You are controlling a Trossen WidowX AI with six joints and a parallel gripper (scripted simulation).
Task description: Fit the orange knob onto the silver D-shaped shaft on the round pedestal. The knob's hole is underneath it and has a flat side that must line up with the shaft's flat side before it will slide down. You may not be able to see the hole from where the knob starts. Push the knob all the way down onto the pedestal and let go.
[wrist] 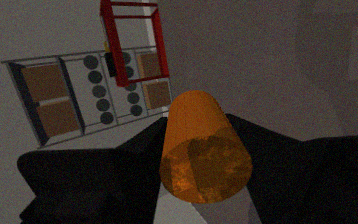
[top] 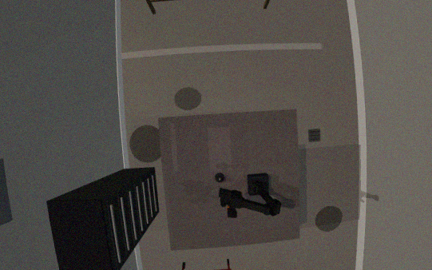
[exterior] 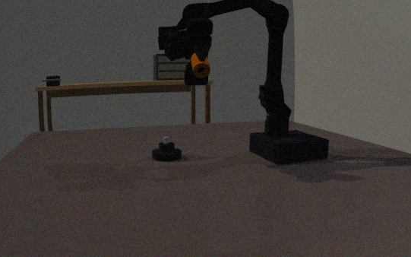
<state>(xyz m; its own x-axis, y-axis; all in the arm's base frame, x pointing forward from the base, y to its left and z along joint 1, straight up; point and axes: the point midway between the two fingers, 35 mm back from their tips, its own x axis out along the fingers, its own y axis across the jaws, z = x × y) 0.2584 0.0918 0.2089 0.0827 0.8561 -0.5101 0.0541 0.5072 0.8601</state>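
My gripper tip is 30 mm to the left of the orange knob and 20 mm below it. The rest, counted from my gripper tip: dark round pedestal: 70 mm ahead, 160 mm to the right, 220 mm below.
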